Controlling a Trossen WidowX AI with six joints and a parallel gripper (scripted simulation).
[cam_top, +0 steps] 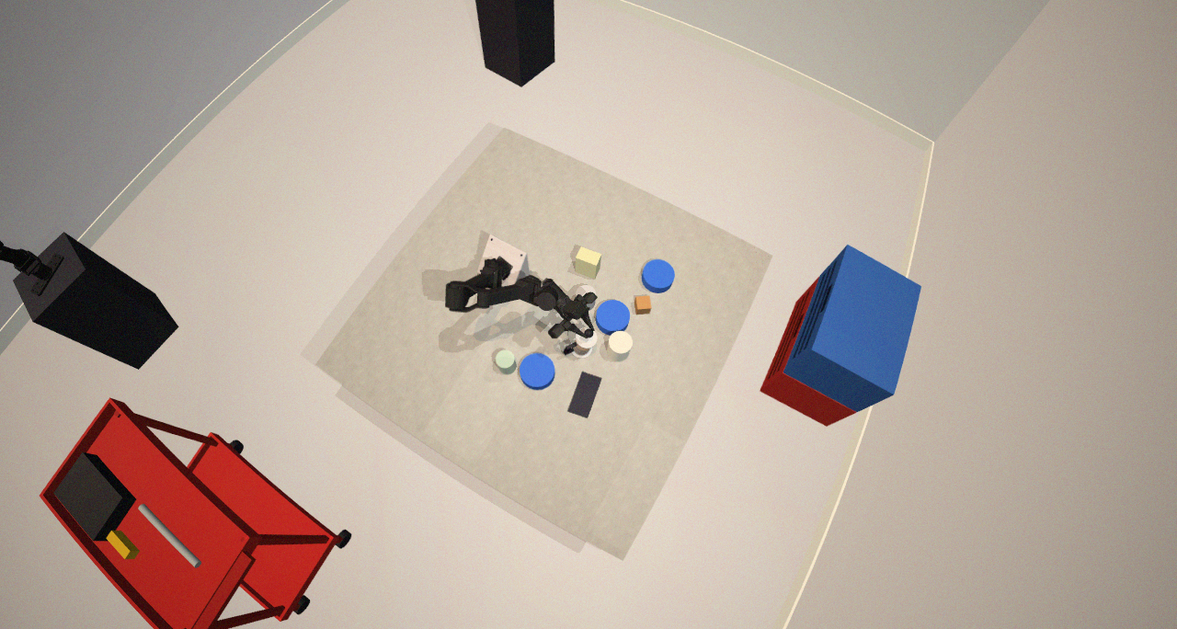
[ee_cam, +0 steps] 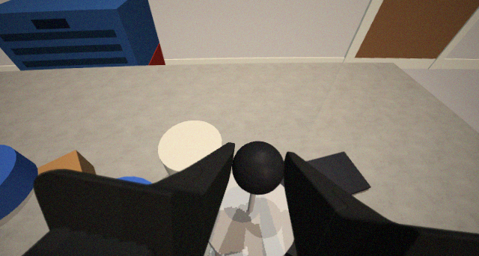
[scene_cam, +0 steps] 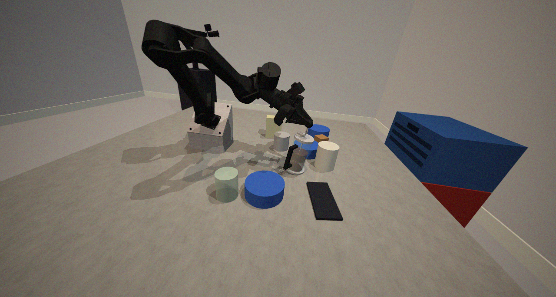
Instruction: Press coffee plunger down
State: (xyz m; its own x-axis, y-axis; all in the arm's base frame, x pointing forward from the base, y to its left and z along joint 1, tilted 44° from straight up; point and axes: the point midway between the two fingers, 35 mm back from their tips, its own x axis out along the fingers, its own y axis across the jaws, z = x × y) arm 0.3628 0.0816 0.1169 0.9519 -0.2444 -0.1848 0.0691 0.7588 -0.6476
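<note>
Right now the glass coffee press is 30 mm behind my gripper tip, 10 mm to the right of it and 100 mm below it. Round my gripper tip: grey cylinder 130 mm behind, 150 mm to the left, 160 mm below; then orange cube 40 mm ahead, 260 mm to the left, 170 mm below; then flat black slab 80 mm ahead, 120 mm to the right, 190 mm below.
</note>
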